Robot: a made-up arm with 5 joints.
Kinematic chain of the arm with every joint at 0, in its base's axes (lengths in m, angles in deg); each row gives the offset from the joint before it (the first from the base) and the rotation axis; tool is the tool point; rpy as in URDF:
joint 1: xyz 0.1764 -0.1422 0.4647 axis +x
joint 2: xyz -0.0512 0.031 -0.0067 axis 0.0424 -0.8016 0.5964
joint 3: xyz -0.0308 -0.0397 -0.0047 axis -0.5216 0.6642 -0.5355
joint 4: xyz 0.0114 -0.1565 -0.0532 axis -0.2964 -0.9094 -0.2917
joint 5: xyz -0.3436 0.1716 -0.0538 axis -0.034 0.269 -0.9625
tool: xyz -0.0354 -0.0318 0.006 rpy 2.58 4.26 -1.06
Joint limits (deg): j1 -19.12..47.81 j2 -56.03..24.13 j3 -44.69..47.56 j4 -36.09..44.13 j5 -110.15..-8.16
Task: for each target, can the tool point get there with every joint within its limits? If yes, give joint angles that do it. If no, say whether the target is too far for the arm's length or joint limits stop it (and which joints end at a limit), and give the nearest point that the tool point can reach.
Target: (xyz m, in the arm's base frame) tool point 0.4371 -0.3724 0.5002
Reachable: no: joint limits stop it (at a limit: joint 1, joint 2, joint 3, joint 4, joint 5) | nearest point 0.1882 -0.2404 0.7653 | short by 0.387 m
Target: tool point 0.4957 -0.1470 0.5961
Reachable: no: joint limits stop it (at a limit: joint 2, joint 3, joint 4, joint 5) | nearest point 0.1882 -0.1537 0.7807 | short by 0.359 m
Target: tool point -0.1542 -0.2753 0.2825
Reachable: yes | joints 11.19 8.15 -27.93 -21.28 -77.71
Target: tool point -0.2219 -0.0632 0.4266
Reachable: yes | joints 14.45 -19.90 9.82 12.27 -99.12
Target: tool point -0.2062 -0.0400 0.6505
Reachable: yes | joints 3.02 -47.33 -4.49 -11.62 -48.53
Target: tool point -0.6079 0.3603 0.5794
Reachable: no: too far | nearest point -0.2418 0.1117 0.5227 | short by 0.446 m
